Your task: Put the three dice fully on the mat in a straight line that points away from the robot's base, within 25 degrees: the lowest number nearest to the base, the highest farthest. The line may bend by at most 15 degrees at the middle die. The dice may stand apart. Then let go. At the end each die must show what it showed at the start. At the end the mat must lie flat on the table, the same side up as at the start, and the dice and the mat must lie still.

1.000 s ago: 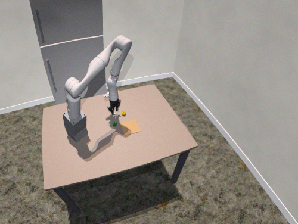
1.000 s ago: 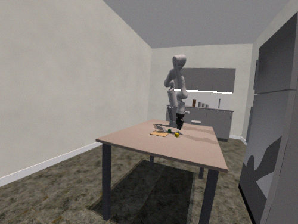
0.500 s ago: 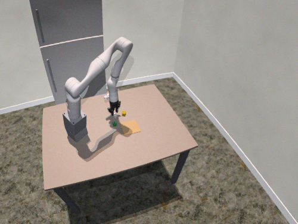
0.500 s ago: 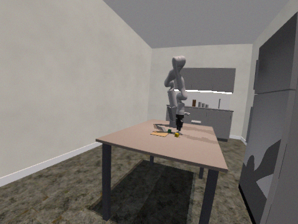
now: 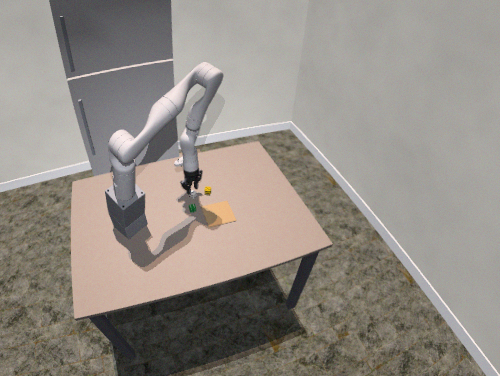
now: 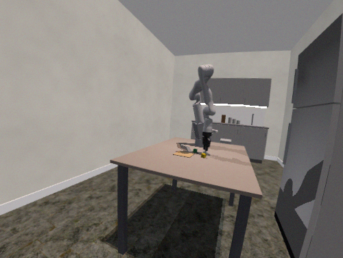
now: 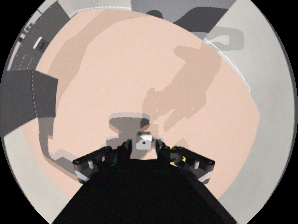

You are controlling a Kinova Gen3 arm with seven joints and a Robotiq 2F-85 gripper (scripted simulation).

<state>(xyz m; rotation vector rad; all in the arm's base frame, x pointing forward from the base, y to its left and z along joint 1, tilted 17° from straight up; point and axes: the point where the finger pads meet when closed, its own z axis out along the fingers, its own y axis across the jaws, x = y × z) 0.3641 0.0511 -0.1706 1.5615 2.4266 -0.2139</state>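
My gripper is now 4 cm above the white die. Round my hand: mat (17 cm to the right, 7 cm ahead, 5 cm below); then green die (9 cm to the right, 4 cm below, 4 cm behind); then yellow die (8 cm ahead, 4 cm below, 1 cm to the right).
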